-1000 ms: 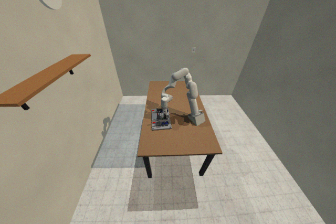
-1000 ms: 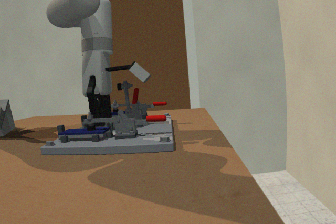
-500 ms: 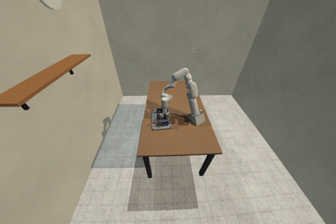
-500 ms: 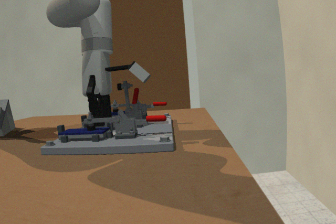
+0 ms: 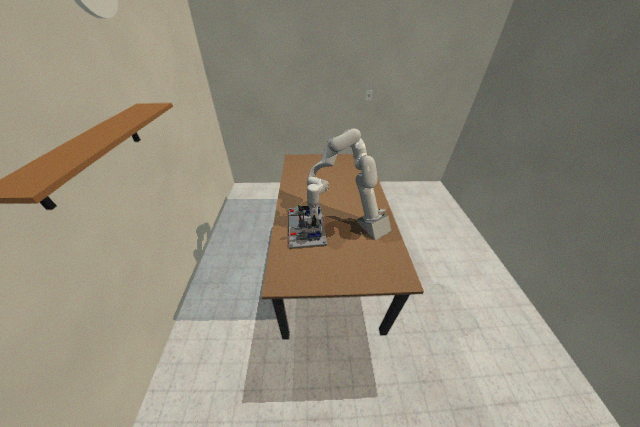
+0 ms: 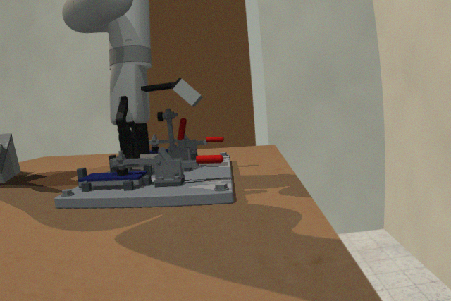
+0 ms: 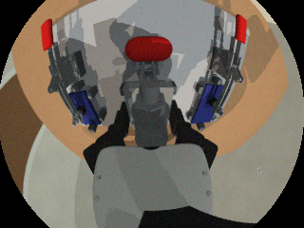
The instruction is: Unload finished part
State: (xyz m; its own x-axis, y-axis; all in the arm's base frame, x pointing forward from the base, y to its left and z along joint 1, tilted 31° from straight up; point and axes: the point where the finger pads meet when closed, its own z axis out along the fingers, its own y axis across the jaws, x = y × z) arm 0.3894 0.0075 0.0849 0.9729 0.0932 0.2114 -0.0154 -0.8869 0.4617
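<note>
The grey fixture plate lies 5 cm ahead of my hand and 4 cm below it. Round my hand: blue blank 1 cm behind, 11 cm to the right, 2 cm below; grey finished part 1 cm behind, 1 cm below.
</note>
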